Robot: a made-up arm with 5 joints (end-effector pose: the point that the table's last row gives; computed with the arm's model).
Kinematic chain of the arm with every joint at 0, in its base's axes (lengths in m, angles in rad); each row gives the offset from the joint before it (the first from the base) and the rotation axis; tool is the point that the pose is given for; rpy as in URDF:
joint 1: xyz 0.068 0 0.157 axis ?
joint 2: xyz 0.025 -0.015 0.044 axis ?
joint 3: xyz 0.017 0 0.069 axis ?
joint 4: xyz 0.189 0 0.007 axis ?
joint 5: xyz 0.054 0.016 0 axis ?
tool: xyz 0 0 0 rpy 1.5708 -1.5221 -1.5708
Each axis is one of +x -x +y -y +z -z.
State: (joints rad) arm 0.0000 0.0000 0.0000 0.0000 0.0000
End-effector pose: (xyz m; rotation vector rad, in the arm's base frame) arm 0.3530 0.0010 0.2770 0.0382 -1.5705 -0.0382
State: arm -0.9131 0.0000 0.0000 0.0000 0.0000
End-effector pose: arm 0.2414 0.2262 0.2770 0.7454 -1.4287 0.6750
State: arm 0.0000 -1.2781 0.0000 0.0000 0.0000
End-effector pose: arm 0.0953 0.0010 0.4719 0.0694 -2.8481 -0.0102
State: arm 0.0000 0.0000 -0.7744 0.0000 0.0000
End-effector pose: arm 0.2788 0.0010 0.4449 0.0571 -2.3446 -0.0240
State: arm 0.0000 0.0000 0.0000 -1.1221 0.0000
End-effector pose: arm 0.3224 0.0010 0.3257 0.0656 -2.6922 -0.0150
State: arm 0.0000 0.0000 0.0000 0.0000 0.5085
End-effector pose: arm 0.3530 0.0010 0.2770 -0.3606 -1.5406 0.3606
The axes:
joint 1: -z
joint 2: +y
joint 3: +y
joint 4: +y
joint 5: -x

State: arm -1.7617 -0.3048 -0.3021 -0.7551 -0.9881
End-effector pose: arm 0.0323 0.1794 0.4383 2.9012 -0.5026 0.1094
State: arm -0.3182 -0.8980 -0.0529 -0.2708 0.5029
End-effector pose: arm 0.1667 0.0336 0.4659 -0.1911 -2.8057 0.1868
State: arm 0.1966 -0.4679 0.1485 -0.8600 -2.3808
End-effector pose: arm 0.2711 -0.0394 0.3862 2.6849 -1.3114 -0.5728
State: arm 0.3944 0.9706 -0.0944 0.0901 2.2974
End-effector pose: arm 0.2979 -0.0946 0.0408 -0.6763 -0.1721 1.7903
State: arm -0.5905 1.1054 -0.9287 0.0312 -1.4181
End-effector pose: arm 0.3452 0.1870 0.1793 1.2004 -0.7231 -0.7331
